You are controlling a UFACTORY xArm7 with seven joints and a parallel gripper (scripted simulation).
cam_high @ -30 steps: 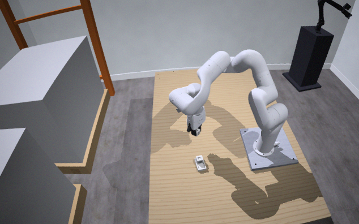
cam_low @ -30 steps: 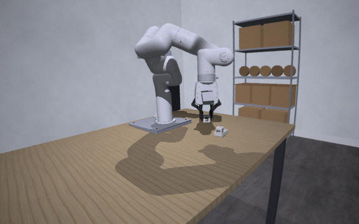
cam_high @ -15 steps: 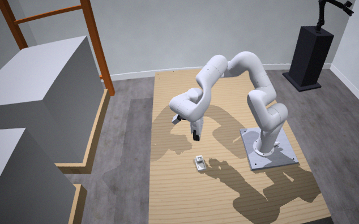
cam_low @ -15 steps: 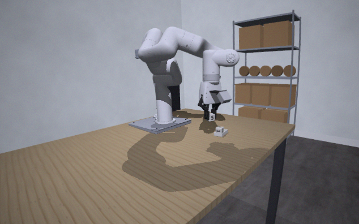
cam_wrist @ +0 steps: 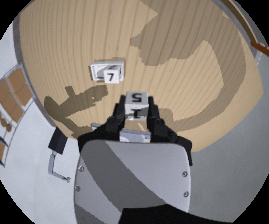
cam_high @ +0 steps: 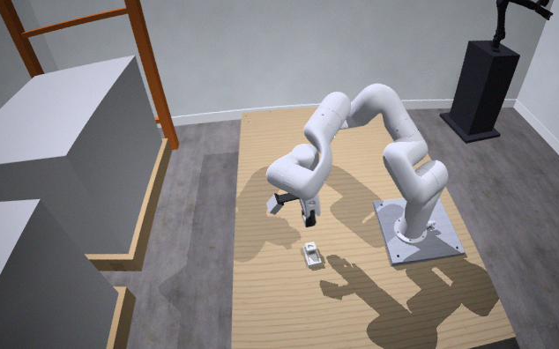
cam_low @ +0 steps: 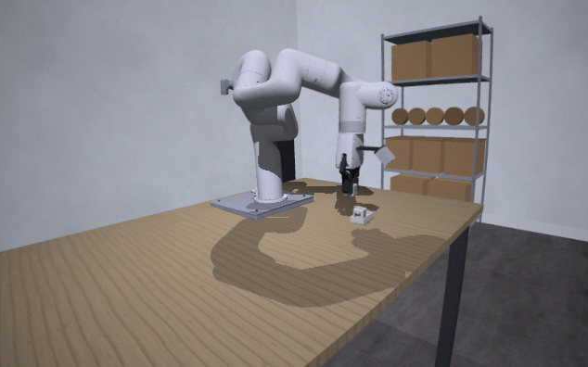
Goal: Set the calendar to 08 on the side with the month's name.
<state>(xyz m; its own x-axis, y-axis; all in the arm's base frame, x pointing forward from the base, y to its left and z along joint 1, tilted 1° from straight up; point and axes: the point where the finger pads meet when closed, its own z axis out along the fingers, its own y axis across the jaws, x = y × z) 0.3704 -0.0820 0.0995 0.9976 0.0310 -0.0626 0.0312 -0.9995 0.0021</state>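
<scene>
Right now the white tray is 10 mm ahead of my hand, 70 mm to the left of it and 120 mm below it. Also, from my hand: white digit cube: 10 mm below.
</scene>
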